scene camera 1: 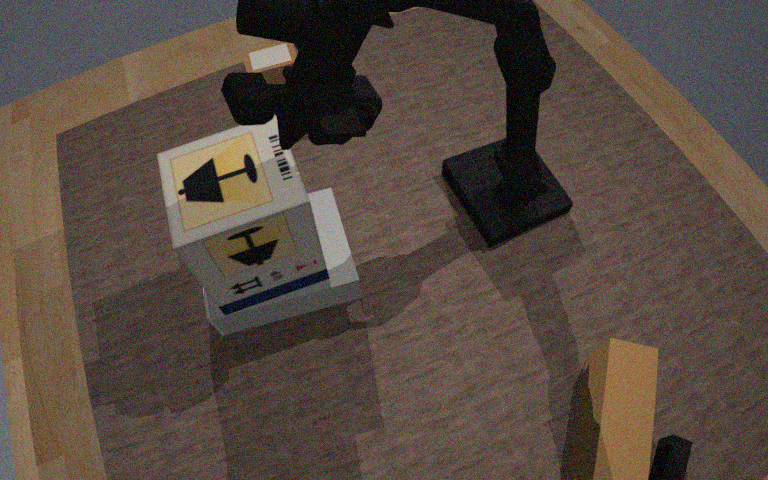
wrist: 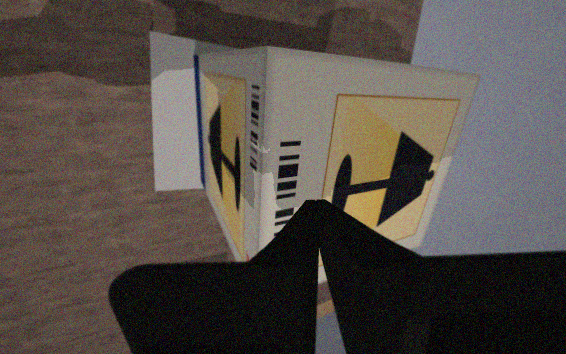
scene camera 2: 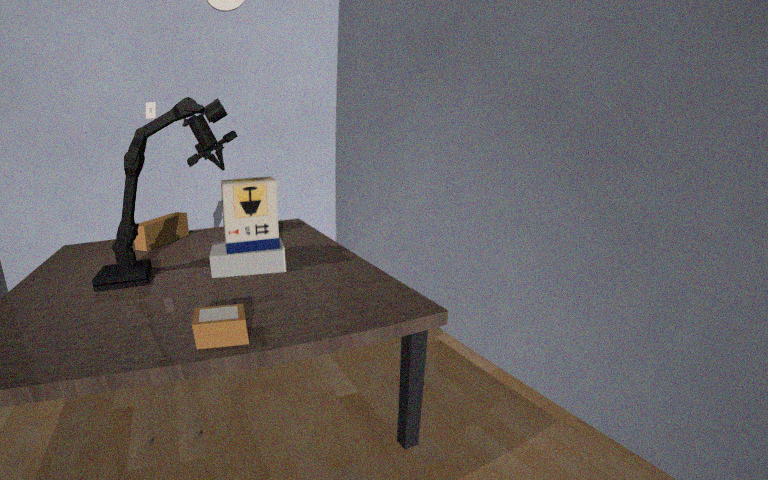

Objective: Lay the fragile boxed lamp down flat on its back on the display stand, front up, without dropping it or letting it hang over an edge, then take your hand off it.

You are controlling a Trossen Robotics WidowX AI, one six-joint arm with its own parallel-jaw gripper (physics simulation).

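Frame: origin at the arm's base, x ahead, y left, z up, level; centimetres.
Seen in the pictures: gripper, fingertip midpoint: [scene camera 1: 283,147] [wrist: 315,209] [scene camera 2: 223,170]; arm's base at its link origin: [scene camera 1: 514,196] [scene camera 2: 126,265].
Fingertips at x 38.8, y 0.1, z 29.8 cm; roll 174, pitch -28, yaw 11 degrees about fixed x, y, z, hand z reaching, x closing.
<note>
Pixels of each thing's top centre, then the offset from my fingertips to it.
- white lamp box at its top centre: [wrist: 374,185] [scene camera 1: 227,175] [scene camera 2: 247,180] dx +8.1, dy -1.4, dz -3.8 cm
- small orange block with a pale top, top centre: [scene camera 2: 218,313] [scene camera 1: 269,56] dx -3.1, dy -52.8, dz -27.4 cm
- long wooden block at its top centre: [scene camera 1: 625,441] [scene camera 2: 160,218] dx -32.8, dy +46.5, dz -22.4 cm
- black object at its top centre: [scene camera 1: 675,471] dx -40.9, dy +54.3, dz -28.4 cm
The white lamp box [scene camera 1: 220,186] [scene camera 2: 249,209] [wrist: 370,165] stands tall on the low white display stand [scene camera 1: 334,237] [scene camera 2: 247,263] [wrist: 175,130]. Its blue band is at the bottom. A strip of bare stand shows on the arm's side. The upward face bears a lamp picture and a barcode; the side facing scene camera 2 shows an upside-down lamp and printed marks. My gripper [scene camera 1: 286,144] [scene camera 2: 222,168] [wrist: 315,209] is shut and empty, fingertips together. It points down just above the box's top, near the edge on the arm's side. The box's far sides are hidden.
A small orange block with a pale top [scene camera 1: 270,56] [scene camera 2: 220,333] lies near the table edge. A long wooden block [scene camera 1: 628,407] [scene camera 2: 164,232] stands on the other side of the arm base [scene camera 1: 492,192] [scene camera 2: 121,274]. Part of a black object [scene camera 1: 671,458] shows beside it.
</note>
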